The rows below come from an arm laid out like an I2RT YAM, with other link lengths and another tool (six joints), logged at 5 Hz.
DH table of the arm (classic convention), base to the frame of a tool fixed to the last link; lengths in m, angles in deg. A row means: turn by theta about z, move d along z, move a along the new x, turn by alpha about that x. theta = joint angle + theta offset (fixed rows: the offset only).
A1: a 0.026; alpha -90; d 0.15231; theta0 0
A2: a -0.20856; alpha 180; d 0; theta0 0
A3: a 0.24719; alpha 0; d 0; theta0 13.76
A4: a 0.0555; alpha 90; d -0.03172; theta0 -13.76
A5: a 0; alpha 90; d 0.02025; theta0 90
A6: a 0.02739; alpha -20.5; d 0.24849; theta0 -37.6
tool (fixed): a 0; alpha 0; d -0.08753; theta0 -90
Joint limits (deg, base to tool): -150..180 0..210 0..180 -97..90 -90..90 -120..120
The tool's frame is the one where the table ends.
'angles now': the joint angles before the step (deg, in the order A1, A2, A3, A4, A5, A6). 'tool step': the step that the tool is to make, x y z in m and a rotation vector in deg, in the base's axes. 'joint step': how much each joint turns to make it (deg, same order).
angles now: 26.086, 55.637, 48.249, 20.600, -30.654, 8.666
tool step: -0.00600, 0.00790, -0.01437, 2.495, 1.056, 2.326
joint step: 2.098, 0.372, -4.503, 6.645, 0.436, 3.104
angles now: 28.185, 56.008, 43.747, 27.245, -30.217, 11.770
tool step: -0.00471, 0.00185, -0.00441, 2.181, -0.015, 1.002
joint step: 1.114, -0.023, -2.668, 4.742, 0.633, 2.077
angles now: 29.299, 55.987, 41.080, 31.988, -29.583, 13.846
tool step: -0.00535, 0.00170, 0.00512, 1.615, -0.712, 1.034
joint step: 0.875, 0.000, -0.350, 2.362, 0.174, 1.203
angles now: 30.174, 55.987, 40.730, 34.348, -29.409, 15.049
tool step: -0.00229, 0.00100, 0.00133, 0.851, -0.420, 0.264
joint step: 0.589, 0.152, -0.416, 1.574, 0.481, 0.437
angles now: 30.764, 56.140, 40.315, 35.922, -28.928, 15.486
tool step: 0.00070, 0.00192, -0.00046, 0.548, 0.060, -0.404
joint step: 0.787, 0.678, -0.065, 1.006, 1.291, 0.065
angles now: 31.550, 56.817, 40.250, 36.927, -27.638, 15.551
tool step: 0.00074, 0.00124, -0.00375, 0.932, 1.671, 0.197
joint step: 0.743, 0.220, -0.633, 0.634, 1.092, 1.552
